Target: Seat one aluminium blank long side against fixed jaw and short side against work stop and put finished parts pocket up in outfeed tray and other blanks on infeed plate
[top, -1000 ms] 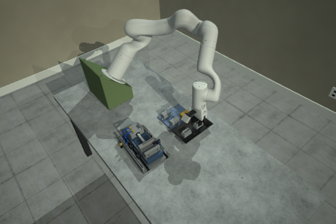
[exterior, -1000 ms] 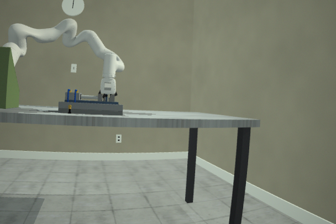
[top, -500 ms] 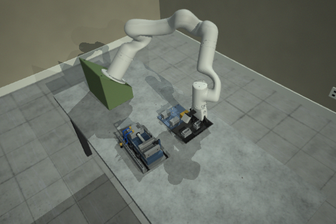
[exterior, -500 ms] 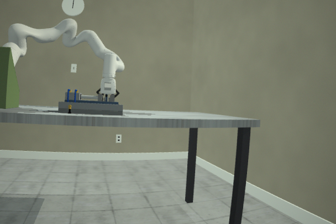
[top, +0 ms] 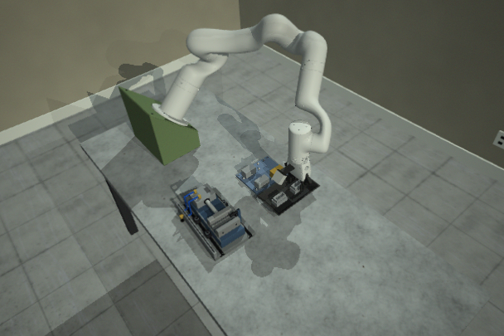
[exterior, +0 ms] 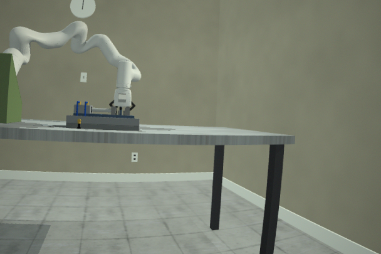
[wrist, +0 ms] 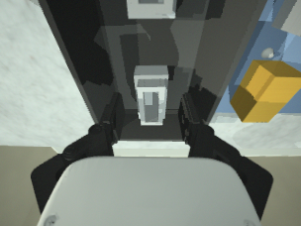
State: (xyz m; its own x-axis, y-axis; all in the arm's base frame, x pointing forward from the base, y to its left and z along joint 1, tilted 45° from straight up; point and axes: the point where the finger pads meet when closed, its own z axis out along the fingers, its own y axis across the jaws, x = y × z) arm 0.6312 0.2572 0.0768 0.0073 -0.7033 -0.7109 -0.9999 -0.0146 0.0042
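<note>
My hand is 210 mm past the aluminium blank, 100 mm to the left of it and 30 mm above it. Also, from my hand: moving jaw (370 mm to the right, 60 mm behind, 20 mm above); fixed jaw (370 mm to the right, 20 mm above); brass blank (120 mm behind, 30 mm below, 10 mm to the right).
</note>
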